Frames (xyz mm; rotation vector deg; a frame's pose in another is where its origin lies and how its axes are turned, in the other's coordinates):
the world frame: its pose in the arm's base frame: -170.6 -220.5 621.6 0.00 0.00 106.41
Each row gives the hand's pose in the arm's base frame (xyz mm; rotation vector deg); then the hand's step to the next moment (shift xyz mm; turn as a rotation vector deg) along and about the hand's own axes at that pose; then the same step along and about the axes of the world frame.
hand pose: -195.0 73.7 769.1 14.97 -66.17 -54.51
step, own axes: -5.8 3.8 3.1 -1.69 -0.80 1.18
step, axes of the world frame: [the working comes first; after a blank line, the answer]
step, axes of the arm's base frame: -1.2 7.5 -0.1 -1.55 1.12 -1.11

7.5 -0.9 -0.1 1.51 1.17 -1.11
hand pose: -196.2 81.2 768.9 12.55 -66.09 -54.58
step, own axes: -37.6 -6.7 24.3 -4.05 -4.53 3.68
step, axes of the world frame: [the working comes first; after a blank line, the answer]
step, axes of the arm's base frame: -27.1 31.0 -18.9 -5.82 1.35 -3.85

37.4 17.2 -18.9 2.94 5.20 -3.85
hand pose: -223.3 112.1 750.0 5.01 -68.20 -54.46
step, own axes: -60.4 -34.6 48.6 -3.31 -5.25 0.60
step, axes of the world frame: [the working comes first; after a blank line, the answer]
step, axes of the arm's base frame: -62.5 38.3 -42.9 -3.69 -0.84 -4.95

54.4 49.1 -42.9 0.23 3.78 -4.95
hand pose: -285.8 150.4 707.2 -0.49 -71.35 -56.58
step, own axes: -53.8 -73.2 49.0 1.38 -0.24 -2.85
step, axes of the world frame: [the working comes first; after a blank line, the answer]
step, axes of the arm's base frame: -83.0 13.3 -59.9 2.05 -2.43 -0.10

36.2 75.9 -59.9 -2.91 -1.28 -0.10
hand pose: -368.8 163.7 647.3 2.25 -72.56 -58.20
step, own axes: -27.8 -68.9 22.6 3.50 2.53 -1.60
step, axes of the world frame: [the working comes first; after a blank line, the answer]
step, axes of the arm's base frame: -58.2 -11.5 -50.2 2.62 -1.55 3.46

5.4 59.0 -50.2 -2.23 -2.07 3.46
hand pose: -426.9 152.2 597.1 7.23 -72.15 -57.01
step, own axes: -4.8 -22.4 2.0 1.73 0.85 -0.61
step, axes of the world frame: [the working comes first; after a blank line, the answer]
step, axes of the arm's base frame: -13.9 -9.2 -15.8 0.92 -0.93 1.54

-4.9 16.0 -15.8 -1.15 -0.62 1.54
